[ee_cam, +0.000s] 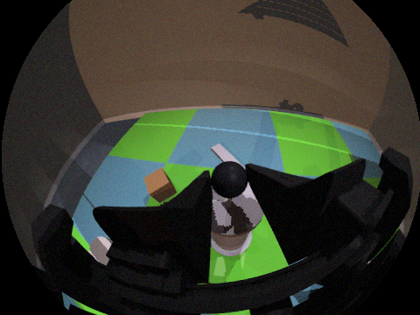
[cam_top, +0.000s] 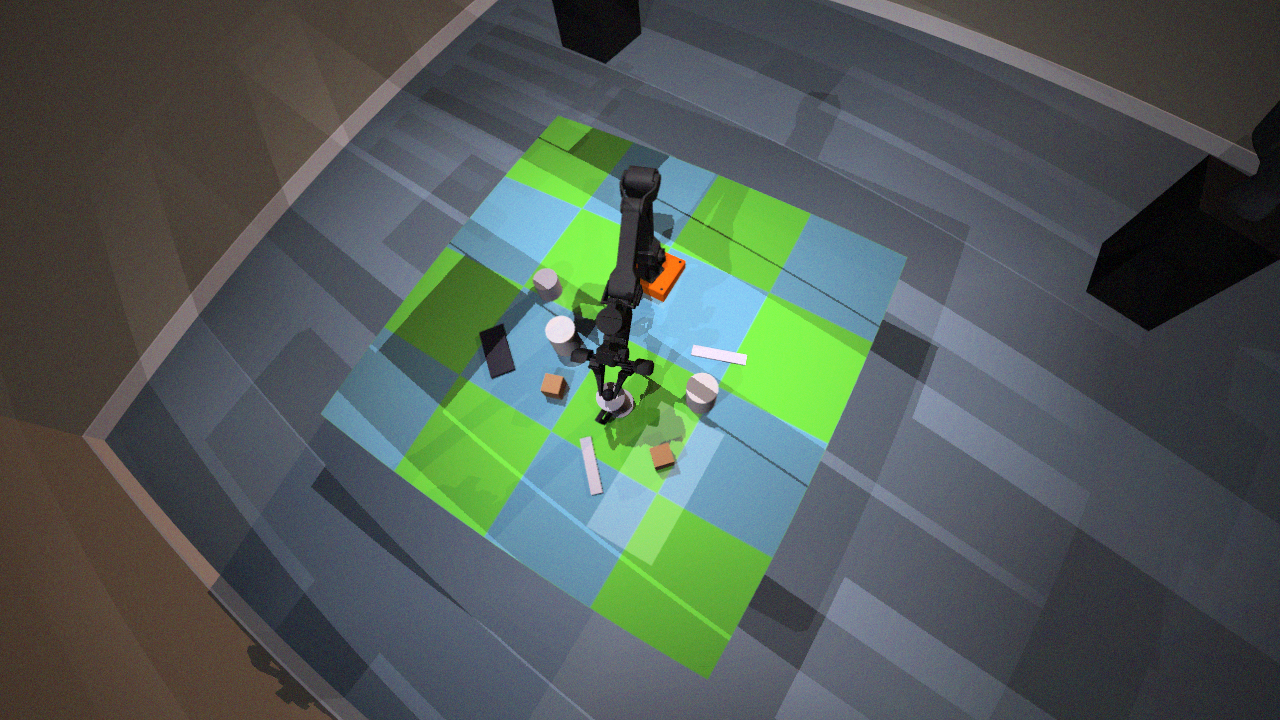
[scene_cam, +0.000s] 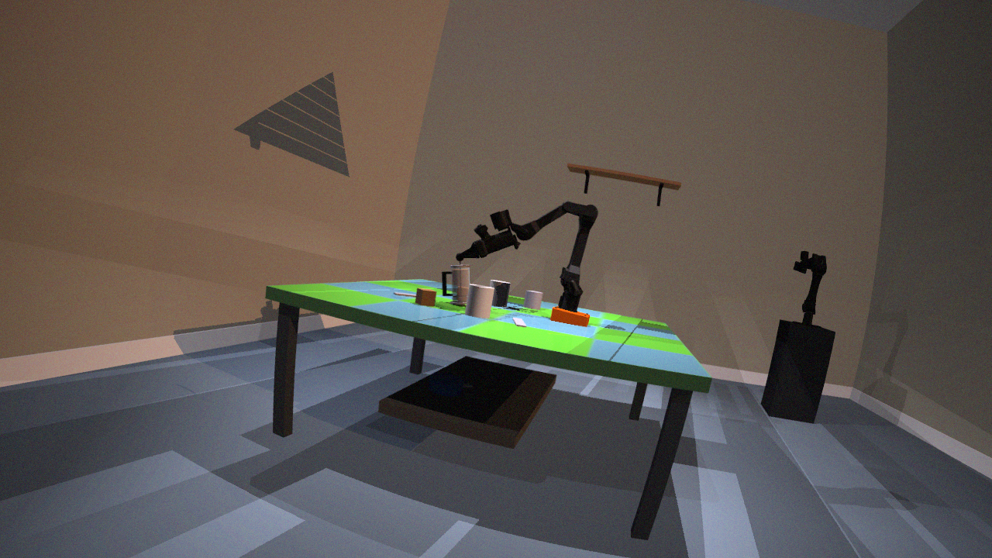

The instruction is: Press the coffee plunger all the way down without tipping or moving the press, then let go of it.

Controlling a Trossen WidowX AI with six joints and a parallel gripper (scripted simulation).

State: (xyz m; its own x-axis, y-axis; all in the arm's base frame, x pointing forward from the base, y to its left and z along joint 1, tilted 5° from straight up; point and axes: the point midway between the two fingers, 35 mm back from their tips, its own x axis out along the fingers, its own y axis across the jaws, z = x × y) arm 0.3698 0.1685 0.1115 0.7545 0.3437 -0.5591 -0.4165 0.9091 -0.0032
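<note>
Now: the coffee press 1 cm to the right of my gripper tip and 9 cm below it. Also, from my gripper tip: dark slab: 5 cm ahead, 40 cm to the right, 17 cm below.
</note>
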